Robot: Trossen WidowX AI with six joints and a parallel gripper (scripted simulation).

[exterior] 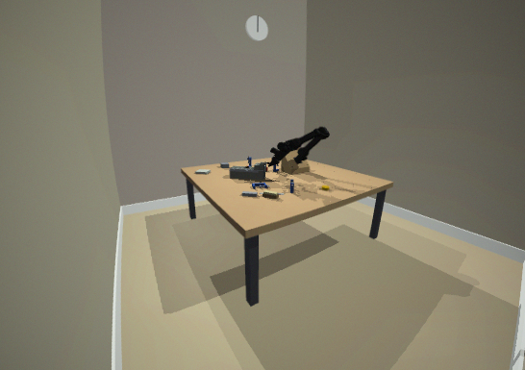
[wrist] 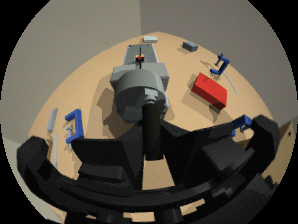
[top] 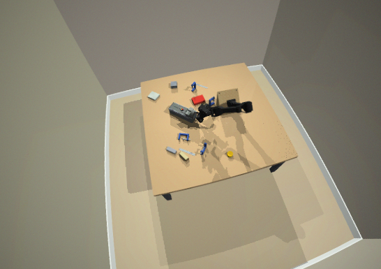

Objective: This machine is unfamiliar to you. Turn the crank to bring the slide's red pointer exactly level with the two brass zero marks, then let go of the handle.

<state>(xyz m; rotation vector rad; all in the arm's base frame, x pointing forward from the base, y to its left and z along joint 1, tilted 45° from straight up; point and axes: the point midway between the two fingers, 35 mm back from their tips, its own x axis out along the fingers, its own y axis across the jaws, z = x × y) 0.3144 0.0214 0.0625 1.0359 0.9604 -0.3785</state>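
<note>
Now: the dark crank handle 1 cm behind my gripper tip, 1 cm to the left of it and 2 cm above it. From my gripper tip the other things lie so: red pointer 12 cm ahead, 10 cm to the right, 1 cm below; tan block 21 cm ahead, 33 cm to the left, 8 cm below; yellow disc 18 cm behind, 42 cm to the left, 8 cm below.
</note>
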